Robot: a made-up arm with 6 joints.
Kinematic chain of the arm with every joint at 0, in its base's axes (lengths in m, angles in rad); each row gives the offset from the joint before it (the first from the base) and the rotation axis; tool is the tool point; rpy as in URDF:
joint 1: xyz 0 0.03 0.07 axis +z
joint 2: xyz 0 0.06 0.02 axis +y
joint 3: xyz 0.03 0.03 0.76 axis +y
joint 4: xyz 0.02 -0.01 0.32 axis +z
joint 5: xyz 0.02 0 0.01 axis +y
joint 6: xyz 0.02 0 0.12 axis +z
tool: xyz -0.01 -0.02 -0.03 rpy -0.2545 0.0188 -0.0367
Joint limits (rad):
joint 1: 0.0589..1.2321
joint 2: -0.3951..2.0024
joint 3: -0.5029..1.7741
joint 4: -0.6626..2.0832
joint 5: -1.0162..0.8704
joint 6: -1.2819..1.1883
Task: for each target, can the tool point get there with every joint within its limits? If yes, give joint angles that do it. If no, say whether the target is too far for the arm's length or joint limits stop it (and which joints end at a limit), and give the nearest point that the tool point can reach.
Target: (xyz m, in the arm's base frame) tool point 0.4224 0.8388 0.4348
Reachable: yes | joints 1.0076 0.7421 1.2233 -0.1146 -0.0108 -0.9520
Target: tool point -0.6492 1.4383 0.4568
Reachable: no: too far | nearest point 0.1726 1.0995 0.4415 | short by 0.889 m
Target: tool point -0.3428 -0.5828 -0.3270
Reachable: no: joint limits stop it (at a limit: joint 1, joint 2, joint 3, joint 6) | nearest point 0.3770 0.0594 -0.4842 | short by 0.977 m
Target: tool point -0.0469 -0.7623 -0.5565
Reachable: no: joint limits stop it (at a limit: joint 1, joint 2, joint 3, joint 4) | nearest point 0.3832 0.0518 -0.4962 | short by 0.923 m
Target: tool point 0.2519 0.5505 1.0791
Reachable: yes | joints 1.0105 0.2881 0.5217 0.2506 -0.4552 0.9816
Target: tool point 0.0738 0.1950 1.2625
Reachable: yes | joints 0.7010 0.1225 -0.1386 0.8871 -0.2134 0.2508
